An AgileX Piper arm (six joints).
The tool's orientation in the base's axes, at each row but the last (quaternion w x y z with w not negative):
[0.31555 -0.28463 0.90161 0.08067]
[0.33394 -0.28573 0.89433 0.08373]
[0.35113 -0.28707 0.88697 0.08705]
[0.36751 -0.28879 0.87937 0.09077]
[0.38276 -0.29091 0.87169 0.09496]
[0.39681 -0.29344 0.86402 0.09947]
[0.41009 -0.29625 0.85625 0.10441]
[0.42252 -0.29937 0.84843 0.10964]
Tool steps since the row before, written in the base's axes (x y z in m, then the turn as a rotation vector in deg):
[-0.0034 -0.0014 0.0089 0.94 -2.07 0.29]
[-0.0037 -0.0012 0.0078 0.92 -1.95 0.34]
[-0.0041 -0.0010 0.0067 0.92 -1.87 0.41]
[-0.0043 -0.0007 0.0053 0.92 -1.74 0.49]
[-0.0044 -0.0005 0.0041 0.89 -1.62 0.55]
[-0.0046 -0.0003 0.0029 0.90 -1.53 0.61]
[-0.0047 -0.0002 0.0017 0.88 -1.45 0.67]
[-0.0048 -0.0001 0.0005 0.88 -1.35 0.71]
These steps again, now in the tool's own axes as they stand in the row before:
[-0.0027 0.0005 -0.0092 0.18 -2.25 -0.41]
[-0.0022 0.0008 -0.0084 0.10 -2.14 -0.42]
[-0.0016 0.0012 -0.0077 0.02 -2.08 -0.44]
[-0.0010 0.0016 -0.0066 -0.09 -1.98 -0.45]
[-0.0004 0.0019 -0.0057 -0.17 -1.86 -0.46]
[0.0003 0.0023 -0.0049 -0.26 -1.80 -0.46]
[0.0011 0.0025 -0.0042 -0.33 -1.73 -0.48]
[0.0019 0.0028 -0.0035 -0.40 -1.65 -0.46]

